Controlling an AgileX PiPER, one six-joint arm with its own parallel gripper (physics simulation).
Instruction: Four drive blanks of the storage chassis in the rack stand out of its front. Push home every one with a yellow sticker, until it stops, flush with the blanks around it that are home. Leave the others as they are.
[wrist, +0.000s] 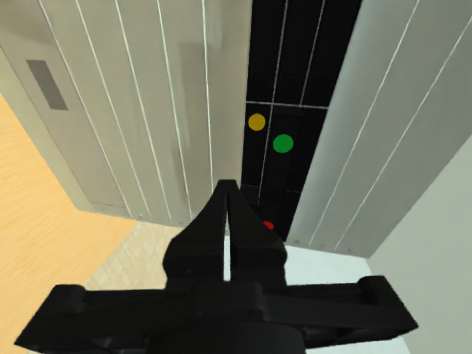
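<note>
The yellow-sticker blank (251, 155) is in the left column of the black blank strip; its whole round sticker shows, and its face looks about level with the blanks above. The green-sticker blank (278, 167) is right beside it, with a thin upper end face showing, so it seems to stand out slightly. Below it, the red-sticker blank (270, 212) is partly covered by my right finger. The blue sticker does not show. My gripper (227, 189) is shut and empty, its tips left of the yellow-sticker blank's lower end, over the silver panel. The distance to the front cannot be judged.
Silver ribbed panels (145, 125) (370, 150) flank the black strip on both sides. More black blanks (265, 55) continue above a thin pale divider. A wooden surface (35, 200) shows at the left, tiled floor (132, 255) below, and a grey wall (430, 240) at the right.
</note>
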